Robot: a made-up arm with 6 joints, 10 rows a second.
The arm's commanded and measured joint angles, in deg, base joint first. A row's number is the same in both.
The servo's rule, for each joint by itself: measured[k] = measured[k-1] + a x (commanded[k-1-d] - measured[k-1]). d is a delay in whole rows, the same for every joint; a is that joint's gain. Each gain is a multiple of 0.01, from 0.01 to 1. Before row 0 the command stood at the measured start. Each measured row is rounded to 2 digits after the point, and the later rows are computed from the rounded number. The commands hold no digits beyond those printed.
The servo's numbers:
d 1
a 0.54 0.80 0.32 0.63 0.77 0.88
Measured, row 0:
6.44, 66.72, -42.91, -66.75, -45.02, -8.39
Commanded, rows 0 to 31:
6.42, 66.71, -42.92, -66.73, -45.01, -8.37
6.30, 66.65, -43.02, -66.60, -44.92, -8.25
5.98, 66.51, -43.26, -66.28, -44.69, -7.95
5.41, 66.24, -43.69, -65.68, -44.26, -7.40
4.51, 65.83, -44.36, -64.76, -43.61, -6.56
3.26, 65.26, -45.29, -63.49, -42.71, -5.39
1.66, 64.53, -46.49, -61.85, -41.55, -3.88
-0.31, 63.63, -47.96, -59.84, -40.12, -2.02
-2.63, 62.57, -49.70, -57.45, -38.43, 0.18
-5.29, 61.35, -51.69, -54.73, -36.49, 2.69
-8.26, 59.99, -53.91, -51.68, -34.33, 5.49
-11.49, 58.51, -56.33, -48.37, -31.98, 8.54
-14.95, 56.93, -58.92, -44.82, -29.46, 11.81
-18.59, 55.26, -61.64, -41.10, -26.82, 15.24
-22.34, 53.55, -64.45, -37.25, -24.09, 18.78
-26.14, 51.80, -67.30, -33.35, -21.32, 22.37
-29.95, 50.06, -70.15, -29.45, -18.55, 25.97
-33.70, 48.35, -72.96, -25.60, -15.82, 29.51
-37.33, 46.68, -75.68, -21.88, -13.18, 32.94
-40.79, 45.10, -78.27, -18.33, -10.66, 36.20
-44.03, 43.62, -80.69, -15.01, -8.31, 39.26
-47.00, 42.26, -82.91, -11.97, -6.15, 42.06
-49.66, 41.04, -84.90, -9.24, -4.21, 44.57
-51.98, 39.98, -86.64, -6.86, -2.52, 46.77
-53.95, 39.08, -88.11, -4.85, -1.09, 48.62
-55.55, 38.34, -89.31, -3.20, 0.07, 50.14
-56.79, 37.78, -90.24, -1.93, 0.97, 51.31
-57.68, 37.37, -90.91, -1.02, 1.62, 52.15
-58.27, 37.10, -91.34, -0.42, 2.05, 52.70
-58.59, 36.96, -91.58, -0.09, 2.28, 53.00
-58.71, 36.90, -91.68, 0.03, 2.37, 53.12
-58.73, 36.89, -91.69, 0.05, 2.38, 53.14
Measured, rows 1 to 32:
6.44, 66.72, -42.91, -66.75, -45.02, -8.39
6.43, 66.71, -42.91, -66.74, -45.01, -8.37
6.36, 66.66, -42.95, -66.65, -44.94, -8.26
6.15, 66.54, -43.05, -66.42, -44.75, -7.99
5.75, 66.30, -43.25, -65.95, -44.37, -7.47
5.08, 65.92, -43.61, -65.20, -43.78, -6.67
4.10, 65.39, -44.15, -64.12, -42.96, -5.54
2.78, 64.70, -44.90, -62.69, -41.87, -4.08
1.11, 63.84, -45.88, -60.89, -40.52, -2.27
-0.91, 62.82, -47.10, -58.72, -38.91, -0.11
-3.28, 61.64, -48.57, -56.21, -37.05, 2.35
-5.97, 60.32, -50.28, -53.36, -34.96, 5.11
-8.95, 58.87, -52.22, -50.22, -32.67, 8.13
-12.19, 57.32, -54.36, -46.82, -30.20, 11.37
-15.65, 55.67, -56.69, -43.22, -27.60, 14.78
-19.26, 53.97, -59.17, -39.46, -24.90, 18.30
-22.98, 52.23, -61.77, -35.61, -22.14, 21.88
-26.74, 50.49, -64.45, -31.73, -19.38, 25.48
-30.50, 48.78, -67.17, -27.87, -16.64, 29.03
-34.19, 47.10, -69.89, -24.10, -13.98, 32.47
-37.75, 45.50, -72.57, -20.46, -11.42, 35.75
-41.14, 44.00, -75.17, -17.03, -9.03, 38.84
-44.30, 42.61, -77.65, -13.84, -6.81, 41.67
-47.19, 41.35, -79.97, -10.94, -4.81, 44.22
-49.78, 40.25, -82.10, -8.37, -3.05, 46.46
-52.03, 39.31, -84.02, -6.15, -1.54, 48.36
-53.93, 38.53, -85.71, -4.29, -0.30, 49.93
-55.47, 37.93, -87.16, -2.80, 0.68, 51.14
-56.66, 37.48, -88.36, -1.68, 1.40, 52.03
-57.53, 37.18, -89.31, -0.89, 1.90, 52.62
-58.10, 37.00, -90.04, -0.39, 2.19, 52.95
-58.43, 36.92, -90.56, -0.13, 2.33, 53.10

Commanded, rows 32 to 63:
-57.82, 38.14, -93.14, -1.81, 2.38, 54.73
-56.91, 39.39, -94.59, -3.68, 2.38, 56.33
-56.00, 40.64, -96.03, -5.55, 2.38, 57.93
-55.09, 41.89, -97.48, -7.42, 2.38, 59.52
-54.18, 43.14, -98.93, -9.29, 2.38, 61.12
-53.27, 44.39, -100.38, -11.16, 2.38, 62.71
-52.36, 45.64, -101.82, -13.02, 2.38, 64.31
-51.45, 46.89, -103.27, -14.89, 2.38, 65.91
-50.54, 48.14, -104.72, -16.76, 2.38, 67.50
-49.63, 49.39, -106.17, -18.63, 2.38, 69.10
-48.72, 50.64, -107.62, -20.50, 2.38, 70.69
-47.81, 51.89, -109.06, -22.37, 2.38, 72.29
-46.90, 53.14, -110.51, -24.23, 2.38, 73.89
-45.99, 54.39, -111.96, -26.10, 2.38, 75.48
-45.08, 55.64, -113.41, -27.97, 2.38, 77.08
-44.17, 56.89, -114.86, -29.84, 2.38, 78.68
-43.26, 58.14, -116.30, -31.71, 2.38, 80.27
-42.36, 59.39, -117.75, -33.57, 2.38, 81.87
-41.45, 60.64, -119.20, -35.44, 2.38, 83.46
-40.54, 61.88, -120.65, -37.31, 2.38, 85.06
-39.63, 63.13, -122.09, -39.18, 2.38, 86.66
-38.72, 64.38, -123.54, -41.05, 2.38, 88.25
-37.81, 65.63, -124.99, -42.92, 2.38, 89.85
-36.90, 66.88, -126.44, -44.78, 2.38, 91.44
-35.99, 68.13, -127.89, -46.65, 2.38, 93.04
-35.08, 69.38, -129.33, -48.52, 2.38, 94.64
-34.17, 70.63, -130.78, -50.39, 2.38, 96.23
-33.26, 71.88, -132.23, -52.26, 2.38, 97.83
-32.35, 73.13, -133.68, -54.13, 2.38, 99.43
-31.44, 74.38, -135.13, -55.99, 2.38, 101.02
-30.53, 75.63, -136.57, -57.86, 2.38, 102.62
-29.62, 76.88, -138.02, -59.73, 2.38, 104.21
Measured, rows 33 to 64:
-58.59, 36.90, -90.92, -0.02, 2.37, 53.14
-58.17, 37.89, -91.63, -1.15, 2.38, 54.54
-57.49, 39.09, -92.58, -2.74, 2.38, 56.12
-56.69, 40.33, -93.68, -4.51, 2.38, 57.71
-55.83, 41.58, -94.90, -6.34, 2.38, 59.30
-54.94, 42.83, -96.19, -8.20, 2.38, 60.90
-54.04, 44.08, -97.53, -10.06, 2.38, 62.49
-53.13, 45.33, -98.90, -11.92, 2.38, 64.09
-52.22, 46.58, -100.30, -13.79, 2.38, 65.69
-51.31, 47.83, -101.71, -15.66, 2.38, 67.28
-50.40, 49.08, -103.14, -17.53, 2.38, 68.88
-49.49, 50.33, -104.57, -19.40, 2.38, 70.47
-48.58, 51.58, -106.01, -21.27, 2.38, 72.07
-47.67, 52.83, -107.45, -23.13, 2.38, 73.67
-46.76, 54.08, -108.89, -25.00, 2.38, 75.26
-45.85, 55.33, -110.34, -26.87, 2.38, 76.86
-44.94, 56.58, -111.79, -28.74, 2.38, 78.46
-44.03, 57.83, -113.23, -30.61, 2.38, 80.05
-43.13, 59.08, -114.68, -32.47, 2.38, 81.65
-42.22, 60.33, -116.13, -34.34, 2.38, 83.24
-41.31, 61.57, -117.58, -36.21, 2.38, 84.84
-40.40, 62.82, -119.02, -38.08, 2.38, 86.44
-39.49, 64.07, -120.47, -39.95, 2.38, 88.03
-38.58, 65.32, -121.92, -41.82, 2.38, 89.63
-37.67, 66.57, -123.37, -43.68, 2.38, 91.22
-36.76, 67.82, -124.82, -45.55, 2.38, 92.82
-35.85, 69.07, -126.26, -47.42, 2.38, 94.42
-34.94, 70.32, -127.71, -49.29, 2.38, 96.01
-34.03, 71.57, -129.16, -51.16, 2.38, 97.61
-33.12, 72.82, -130.61, -53.03, 2.38, 99.21
-32.21, 74.07, -132.06, -54.89, 2.38, 100.80
-31.30, 75.32, -133.50, -56.76, 2.38, 102.40

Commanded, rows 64 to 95:
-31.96, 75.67, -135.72, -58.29, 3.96, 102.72
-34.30, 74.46, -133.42, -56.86, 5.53, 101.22
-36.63, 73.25, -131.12, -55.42, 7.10, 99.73
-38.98, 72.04, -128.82, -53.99, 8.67, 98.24
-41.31, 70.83, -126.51, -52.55, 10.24, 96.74
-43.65, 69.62, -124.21, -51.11, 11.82, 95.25
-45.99, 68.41, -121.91, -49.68, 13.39, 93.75
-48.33, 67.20, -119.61, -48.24, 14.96, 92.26
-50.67, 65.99, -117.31, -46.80, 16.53, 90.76
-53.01, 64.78, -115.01, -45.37, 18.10, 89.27
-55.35, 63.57, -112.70, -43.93, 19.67, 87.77
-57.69, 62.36, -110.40, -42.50, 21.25, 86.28
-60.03, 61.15, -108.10, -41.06, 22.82, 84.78
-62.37, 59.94, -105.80, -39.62, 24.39, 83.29
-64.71, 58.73, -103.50, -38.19, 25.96, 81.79
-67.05, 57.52, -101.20, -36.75, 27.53, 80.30
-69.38, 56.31, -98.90, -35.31, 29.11, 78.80
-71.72, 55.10, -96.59, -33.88, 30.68, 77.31
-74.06, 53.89, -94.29, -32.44, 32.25, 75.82
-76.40, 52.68, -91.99, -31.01, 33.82, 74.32
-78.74, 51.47, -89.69, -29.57, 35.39, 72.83
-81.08, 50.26, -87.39, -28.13, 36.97, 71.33
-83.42, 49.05, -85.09, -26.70, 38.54, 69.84
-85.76, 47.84, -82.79, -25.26, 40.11, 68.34
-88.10, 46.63, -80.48, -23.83, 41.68, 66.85
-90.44, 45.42, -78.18, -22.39, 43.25, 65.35
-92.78, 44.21, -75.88, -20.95, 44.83, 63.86
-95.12, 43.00, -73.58, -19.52, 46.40, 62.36
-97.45, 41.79, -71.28, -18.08, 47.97, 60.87
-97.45, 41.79, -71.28, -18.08, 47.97, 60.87
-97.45, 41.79, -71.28, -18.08, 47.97, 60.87
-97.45, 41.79, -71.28, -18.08, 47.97, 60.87
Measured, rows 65 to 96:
-30.39, 76.57, -134.95, -58.63, 2.38, 103.99
-31.24, 75.85, -135.20, -58.42, 3.60, 102.87
-32.89, 74.74, -134.63, -57.44, 5.09, 101.42
-34.91, 73.55, -133.51, -56.17, 6.64, 99.93
-37.11, 72.34, -132.01, -54.80, 8.20, 98.44
-39.38, 71.13, -130.25, -53.38, 9.77, 96.94
-41.69, 69.92, -128.32, -51.95, 11.35, 95.45
-44.01, 68.71, -126.27, -50.52, 12.92, 93.95
-46.34, 67.50, -124.14, -49.08, 14.49, 92.46
-48.68, 66.29, -121.95, -47.64, 16.06, 90.96
-51.02, 65.08, -119.73, -46.21, 17.63, 89.47
-53.36, 63.87, -117.48, -44.77, 19.20, 87.97
-55.70, 62.66, -115.21, -43.34, 20.78, 86.48
-58.04, 61.45, -112.93, -41.90, 22.35, 84.98
-60.38, 60.24, -110.65, -40.46, 23.92, 83.49
-62.72, 59.03, -108.36, -39.03, 25.49, 81.99
-65.06, 57.82, -106.07, -37.59, 27.06, 80.50
-67.39, 56.61, -103.78, -36.15, 28.64, 79.00
-69.73, 55.40, -101.48, -34.72, 30.21, 77.51
-72.07, 54.19, -99.18, -33.28, 31.78, 76.02
-74.41, 52.98, -96.88, -31.85, 33.35, 74.52
-76.75, 51.77, -94.58, -30.41, 34.92, 73.03
-79.09, 50.56, -92.28, -28.97, 36.50, 71.53
-81.43, 49.35, -89.98, -27.54, 38.07, 70.04
-83.77, 48.14, -87.68, -26.10, 39.64, 68.54
-86.11, 46.93, -85.38, -24.67, 41.21, 67.05
-88.45, 45.72, -83.08, -23.23, 42.78, 65.55
-90.79, 44.51, -80.78, -21.79, 44.36, 64.06
-93.13, 43.30, -78.48, -20.36, 45.93, 62.56
-95.46, 42.09, -76.18, -18.92, 47.50, 61.07
-96.53, 41.85, -74.61, -18.39, 47.86, 60.89
-97.03, 41.80, -73.54, -18.19, 47.94, 60.87

